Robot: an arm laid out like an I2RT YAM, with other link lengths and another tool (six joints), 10 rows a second.
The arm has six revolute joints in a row. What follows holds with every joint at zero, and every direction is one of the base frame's.
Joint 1 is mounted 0.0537 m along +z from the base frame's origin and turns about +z.
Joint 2 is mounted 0.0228 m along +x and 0.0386 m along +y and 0.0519 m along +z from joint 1 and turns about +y.
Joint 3 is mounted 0.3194 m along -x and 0.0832 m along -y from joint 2 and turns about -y.
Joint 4 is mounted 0.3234 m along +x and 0.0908 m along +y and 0.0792 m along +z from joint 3 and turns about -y.
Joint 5 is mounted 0.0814 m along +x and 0.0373 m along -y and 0.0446 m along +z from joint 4 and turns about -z.
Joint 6 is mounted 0.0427 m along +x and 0.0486 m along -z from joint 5 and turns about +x.
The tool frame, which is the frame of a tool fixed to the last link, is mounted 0.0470 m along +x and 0.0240 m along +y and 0.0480 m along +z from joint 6; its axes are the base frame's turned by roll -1.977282, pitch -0.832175 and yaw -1.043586 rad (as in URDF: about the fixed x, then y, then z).
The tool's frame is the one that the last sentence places.
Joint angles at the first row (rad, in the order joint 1, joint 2, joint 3, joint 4, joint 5, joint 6):
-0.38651 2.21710 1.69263 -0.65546 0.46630 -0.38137
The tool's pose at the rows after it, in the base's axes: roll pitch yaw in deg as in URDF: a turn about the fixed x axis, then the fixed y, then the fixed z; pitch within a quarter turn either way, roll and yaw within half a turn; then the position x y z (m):
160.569 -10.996 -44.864 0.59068 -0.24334 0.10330
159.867 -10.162 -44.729 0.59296 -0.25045 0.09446
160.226 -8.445 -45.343 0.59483 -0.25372 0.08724
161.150 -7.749 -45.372 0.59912 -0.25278 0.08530
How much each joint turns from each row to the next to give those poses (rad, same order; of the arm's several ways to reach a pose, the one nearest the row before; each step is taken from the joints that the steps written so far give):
-0.00728 0.02716 0.01062 0.03041 0.03435 -0.02820
-0.00916 0.03024 0.02664 -0.00850 0.00168 -0.01227
-0.00509 0.02898 0.03381 -0.03602 -0.01399 0.01193
0.00153 0.01679 0.02413 -0.01603 -0.01821 0.00738

